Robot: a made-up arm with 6 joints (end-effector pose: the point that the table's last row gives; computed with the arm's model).
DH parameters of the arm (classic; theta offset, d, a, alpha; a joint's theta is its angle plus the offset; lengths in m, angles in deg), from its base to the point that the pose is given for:
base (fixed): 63.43 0 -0.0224 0
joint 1: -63.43 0.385 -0.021 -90
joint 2: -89.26 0 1.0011 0
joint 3: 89.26 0.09 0.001 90
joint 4: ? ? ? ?
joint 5: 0 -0.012 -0.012 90
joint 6: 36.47 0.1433 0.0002 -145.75
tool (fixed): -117.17 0.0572 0 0
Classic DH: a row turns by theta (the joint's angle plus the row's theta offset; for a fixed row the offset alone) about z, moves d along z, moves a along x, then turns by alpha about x.
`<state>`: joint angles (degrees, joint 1 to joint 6).
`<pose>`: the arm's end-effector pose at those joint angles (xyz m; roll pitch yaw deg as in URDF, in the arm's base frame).
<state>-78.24 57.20 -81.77 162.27 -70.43 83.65</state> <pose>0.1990 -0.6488 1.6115 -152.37 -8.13 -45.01</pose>
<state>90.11 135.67 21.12 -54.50 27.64 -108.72</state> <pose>-0.0735 0.9414 -1.0682 9.59 33.15 -75.29</pose>
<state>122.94 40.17 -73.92 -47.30 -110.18 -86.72</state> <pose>-0.2692 0.0382 1.6706 12.56 -11.10 -155.09</pose>
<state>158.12 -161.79 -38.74 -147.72 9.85 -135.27</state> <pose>0.0008 -0.1324 -1.3051 3.39 8.03 108.77</pose>
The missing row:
joint 4: 0 0.708 -0.028 -90
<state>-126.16 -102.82 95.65 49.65 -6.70 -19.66</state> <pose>0.7151 0.8767 0.9636 159.23 -17.87 63.89</pose>
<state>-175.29 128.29 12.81 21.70 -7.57 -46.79</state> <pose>-1.2973 -0.2174 -0.8387 -50.58 -3.17 -137.82</pose>
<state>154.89 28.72 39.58 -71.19 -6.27 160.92</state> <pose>-1.1437 0.3842 1.6026 83.35 -31.93 93.18</pose>
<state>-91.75 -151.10 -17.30 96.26 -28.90 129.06</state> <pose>0.0153 0.7057 -1.2406 17.79 22.72 83.62</pose>
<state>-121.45 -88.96 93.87 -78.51 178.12 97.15</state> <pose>0.5735 0.7945 1.0296 -17.65 25.16 84.49</pose>
